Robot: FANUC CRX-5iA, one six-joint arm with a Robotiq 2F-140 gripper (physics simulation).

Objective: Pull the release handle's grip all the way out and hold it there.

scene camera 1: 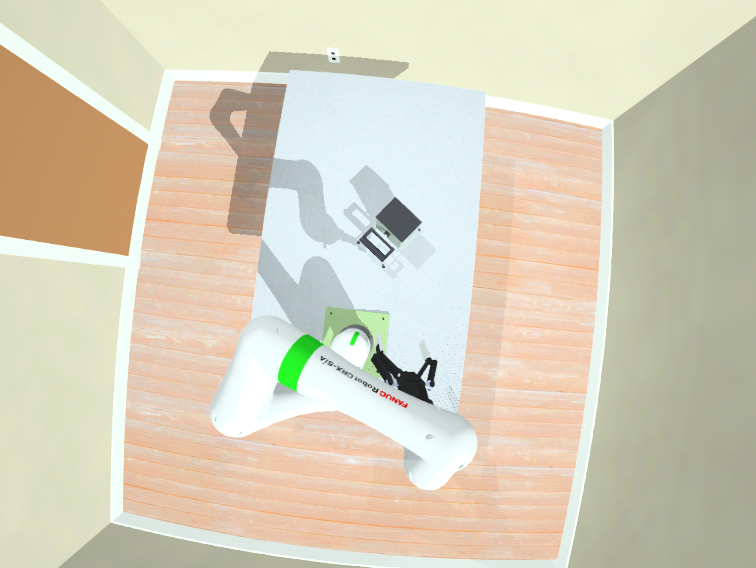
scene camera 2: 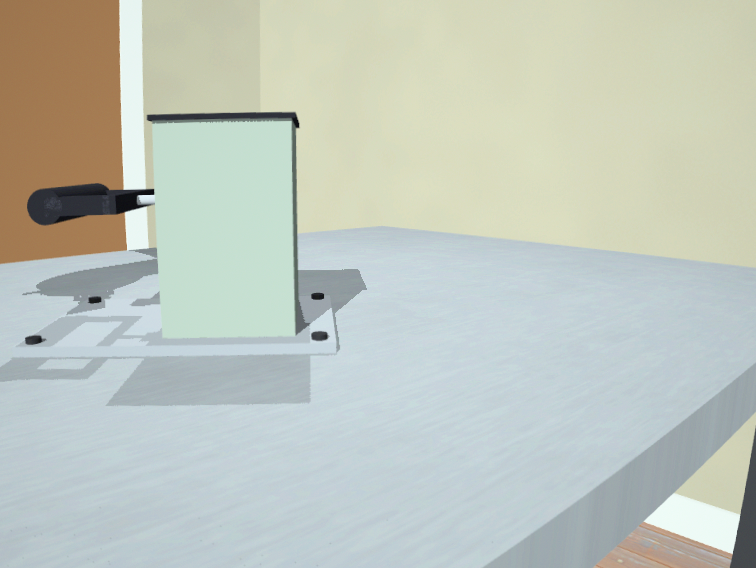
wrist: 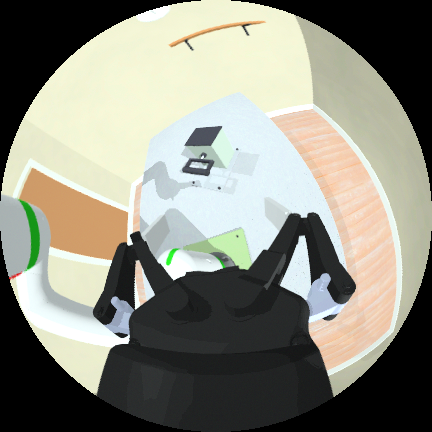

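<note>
The release handle's grip is a dark rectangular frame on the side of a pale green box with a dark top. A short pale rod shows between the grip and the box; how far the grip stands out is hard to judge. My gripper is wide open and empty. It hangs well away from the handle, on the robot-base side, and touches nothing. It does not show in scene camera 2.
The box stands on a thin pale plate with dark bolts, on the light grey table. The green base plate of the robot lies near the gripper. A wall rail shows beyond the table.
</note>
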